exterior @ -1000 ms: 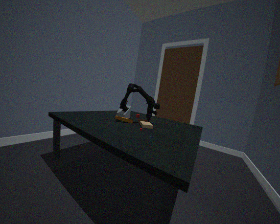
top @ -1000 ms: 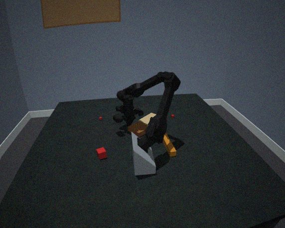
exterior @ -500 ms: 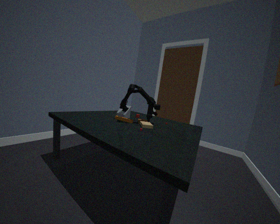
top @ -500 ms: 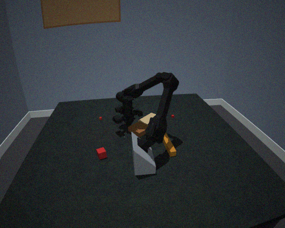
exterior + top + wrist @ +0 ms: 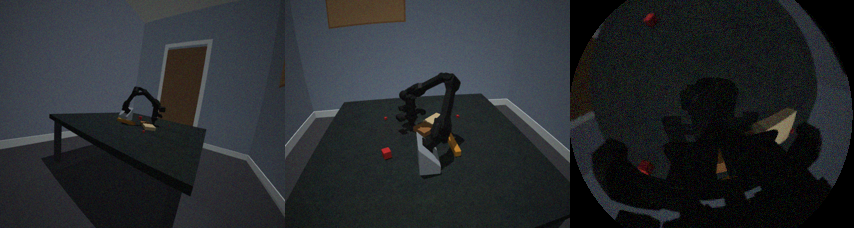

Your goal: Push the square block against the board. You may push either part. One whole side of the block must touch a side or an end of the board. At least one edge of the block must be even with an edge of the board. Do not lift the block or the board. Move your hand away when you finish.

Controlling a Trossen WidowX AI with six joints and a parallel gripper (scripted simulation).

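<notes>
Right now my gripper tip is 80 mm to the left of the brown block, 50 mm past it and 10 mm below it. Round my gripper tip: red cube: 290 mm behind, 120 mm to the left, 10 mm above; orange board: 230 mm to the right, 200 mm behind, 10 mm above; tan flat block: 160 mm to the right, 50 mm ahead, 10 mm above.
</notes>
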